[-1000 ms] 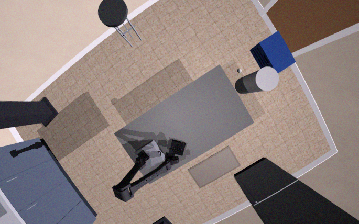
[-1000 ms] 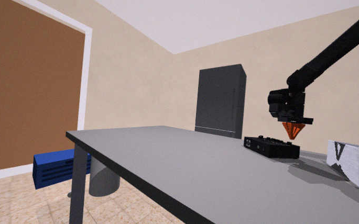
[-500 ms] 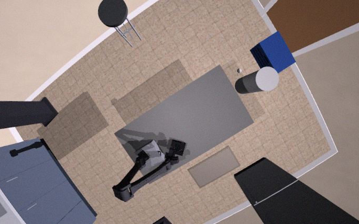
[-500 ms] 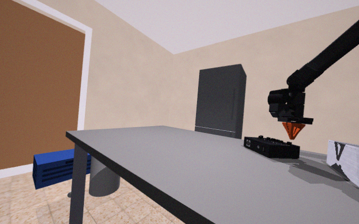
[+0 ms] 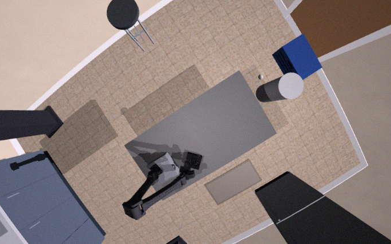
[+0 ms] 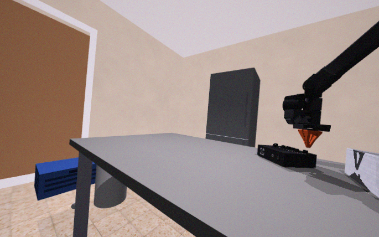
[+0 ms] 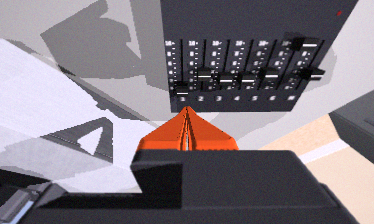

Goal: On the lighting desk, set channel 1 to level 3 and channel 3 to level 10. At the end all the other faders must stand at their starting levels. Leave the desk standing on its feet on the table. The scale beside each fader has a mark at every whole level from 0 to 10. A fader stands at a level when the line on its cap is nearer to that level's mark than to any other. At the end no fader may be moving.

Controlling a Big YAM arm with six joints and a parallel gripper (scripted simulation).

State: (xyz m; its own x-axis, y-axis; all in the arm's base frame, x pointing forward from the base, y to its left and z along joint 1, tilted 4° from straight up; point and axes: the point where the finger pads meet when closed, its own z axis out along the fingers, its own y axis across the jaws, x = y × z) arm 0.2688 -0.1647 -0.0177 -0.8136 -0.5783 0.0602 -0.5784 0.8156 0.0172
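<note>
Now: hand 1 cm short of the channel 1 fader cap, 1 cm to the right of it and 2 cm above it. The rest, counted from my hand: channel 3 cap (5 cm ahead, 1 cm to the right, 2 cm below).
</note>
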